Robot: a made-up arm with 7 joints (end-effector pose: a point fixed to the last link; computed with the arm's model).
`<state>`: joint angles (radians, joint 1 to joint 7).
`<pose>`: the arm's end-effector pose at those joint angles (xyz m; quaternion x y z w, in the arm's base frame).
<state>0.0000 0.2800 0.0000 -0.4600 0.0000 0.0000 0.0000</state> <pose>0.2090 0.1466 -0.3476 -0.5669 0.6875 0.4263 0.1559</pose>
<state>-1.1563 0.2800 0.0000 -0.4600 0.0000 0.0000 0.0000</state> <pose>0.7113 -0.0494 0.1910 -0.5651 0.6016 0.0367 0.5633</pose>
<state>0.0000 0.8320 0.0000 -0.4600 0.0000 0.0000 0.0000</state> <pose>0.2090 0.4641 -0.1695 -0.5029 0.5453 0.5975 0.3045</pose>
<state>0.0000 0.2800 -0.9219 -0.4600 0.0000 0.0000 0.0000</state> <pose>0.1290 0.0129 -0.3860 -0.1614 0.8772 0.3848 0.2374</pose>
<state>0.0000 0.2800 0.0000 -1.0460 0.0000 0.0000 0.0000</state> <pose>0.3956 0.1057 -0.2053 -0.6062 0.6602 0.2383 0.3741</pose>
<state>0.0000 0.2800 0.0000 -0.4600 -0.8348 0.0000 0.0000</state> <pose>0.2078 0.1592 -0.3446 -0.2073 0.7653 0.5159 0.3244</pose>
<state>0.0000 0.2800 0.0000 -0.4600 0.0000 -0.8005 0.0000</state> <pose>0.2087 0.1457 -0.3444 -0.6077 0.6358 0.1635 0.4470</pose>
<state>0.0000 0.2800 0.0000 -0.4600 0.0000 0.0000 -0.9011</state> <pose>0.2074 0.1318 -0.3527 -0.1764 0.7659 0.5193 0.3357</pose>
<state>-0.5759 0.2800 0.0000 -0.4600 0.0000 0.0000 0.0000</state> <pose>0.5444 0.0745 -0.1496 -0.5905 0.6726 0.2423 0.3744</pose>
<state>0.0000 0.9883 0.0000 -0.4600 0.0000 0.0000 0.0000</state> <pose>0.2090 0.5318 -0.0901 -0.4776 0.4970 0.6382 0.3429</pose>
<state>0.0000 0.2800 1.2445 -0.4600 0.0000 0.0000 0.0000</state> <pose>0.0971 0.3177 -0.2984 0.9144 -0.2160 -0.3424 0.0013</pose>
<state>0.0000 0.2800 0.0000 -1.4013 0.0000 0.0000 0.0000</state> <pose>0.4563 0.0691 -0.0780 -0.6049 0.6158 0.1133 0.4920</pose>
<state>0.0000 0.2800 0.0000 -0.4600 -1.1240 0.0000 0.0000</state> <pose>0.2097 0.1630 -0.3425 -0.0711 0.7616 0.5266 0.3709</pose>
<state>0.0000 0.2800 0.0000 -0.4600 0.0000 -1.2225 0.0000</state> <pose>0.2076 0.1453 -0.3431 -0.5903 0.5669 0.0117 0.5745</pose>
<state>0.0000 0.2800 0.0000 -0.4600 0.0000 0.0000 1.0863</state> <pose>0.1961 0.1598 -0.3505 0.8816 -0.4141 -0.2040 0.0983</pose>
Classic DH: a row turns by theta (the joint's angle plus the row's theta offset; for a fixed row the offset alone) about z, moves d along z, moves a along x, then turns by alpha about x. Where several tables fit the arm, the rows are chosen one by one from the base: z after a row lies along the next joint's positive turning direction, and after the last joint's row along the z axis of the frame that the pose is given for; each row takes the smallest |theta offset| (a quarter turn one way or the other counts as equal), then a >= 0, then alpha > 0; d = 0 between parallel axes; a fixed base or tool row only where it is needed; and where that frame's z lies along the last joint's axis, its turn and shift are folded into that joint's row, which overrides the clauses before.
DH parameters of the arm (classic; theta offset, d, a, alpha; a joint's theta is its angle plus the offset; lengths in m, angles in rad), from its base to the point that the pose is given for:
base (fixed): 0 0.3136 0.021 -1.2217
joint 1: 1.5708 -0.0124 0.0078 1.5708
joint 2: 1.2217 0.008 -0.019 -1.5708
joint 3: -1.5708 -0.284 0.028 -1.5708
joint 4: 0 -0.003 -0.02 1.5708
joint 5: 0 -0.408 -0.017 -1.5708
joint 6: 0 -0.014 -0.014 1.5708
joint 7: 0.7981 -0.0086 0.0162 -2.1845
tool (fixed): 2.761 -0.0098 0 0

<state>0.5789 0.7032 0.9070 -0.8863 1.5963 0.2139 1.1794</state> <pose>-0.0303 0.5399 -0.0351 0.8380 0.2836 0.4561 0.0962</pose>
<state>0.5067 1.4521 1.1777 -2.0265 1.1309 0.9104 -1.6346</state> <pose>0.3042 0.1800 0.4977 0.0818 0.3464 0.5982 0.7179</pose>
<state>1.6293 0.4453 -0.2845 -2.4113 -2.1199 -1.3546 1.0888</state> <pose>0.0088 0.0008 -0.0179 0.0991 0.9809 -0.0724 0.1511</pose>
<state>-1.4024 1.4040 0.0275 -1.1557 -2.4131 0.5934 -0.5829</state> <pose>0.3134 0.2545 0.7899 0.0387 -0.5310 0.8458 0.0337</pose>
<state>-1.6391 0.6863 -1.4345 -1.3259 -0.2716 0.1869 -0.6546</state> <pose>0.5663 -0.2954 0.2958 0.3561 0.0231 0.2146 0.9092</pose>
